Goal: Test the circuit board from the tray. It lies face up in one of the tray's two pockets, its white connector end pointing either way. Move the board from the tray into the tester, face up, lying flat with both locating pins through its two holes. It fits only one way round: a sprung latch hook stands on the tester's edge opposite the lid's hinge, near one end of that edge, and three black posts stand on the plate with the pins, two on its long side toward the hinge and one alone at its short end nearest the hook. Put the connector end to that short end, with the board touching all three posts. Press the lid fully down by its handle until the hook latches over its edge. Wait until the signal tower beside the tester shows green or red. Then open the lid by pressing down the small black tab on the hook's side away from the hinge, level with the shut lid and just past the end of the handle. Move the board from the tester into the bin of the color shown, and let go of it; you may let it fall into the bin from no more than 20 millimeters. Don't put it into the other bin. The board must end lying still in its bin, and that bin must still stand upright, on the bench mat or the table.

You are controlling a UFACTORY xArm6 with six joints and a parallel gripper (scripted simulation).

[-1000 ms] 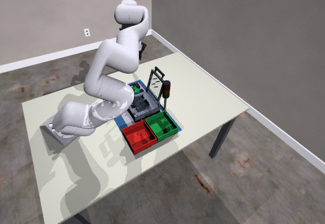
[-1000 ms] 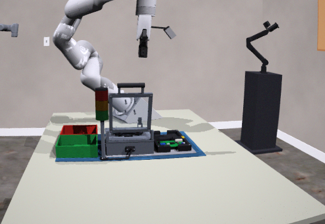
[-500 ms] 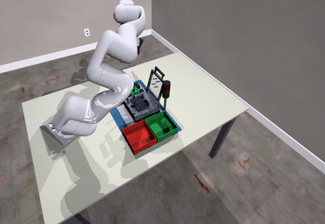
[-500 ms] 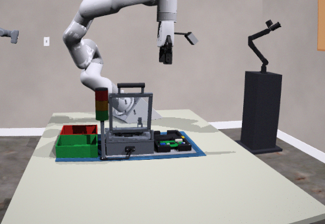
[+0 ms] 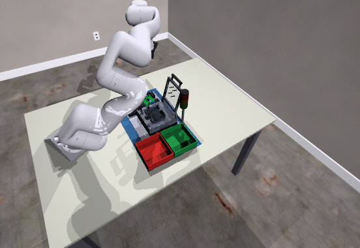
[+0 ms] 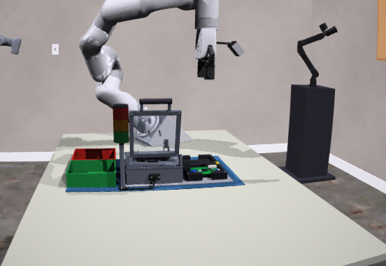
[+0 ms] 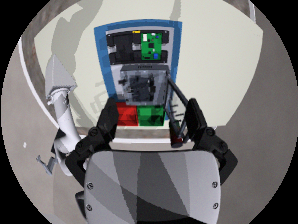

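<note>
The green circuit board lies 31 cm below my hand. Also, from my hand: tester plate 3 cm behind, 16 cm to the right, 26 cm below; then green bin 1 cm ahead, 37 cm to the right, 32 cm below; then clear lid 9 cm ahead, 17 cm to the right, 15 cm below.
</note>
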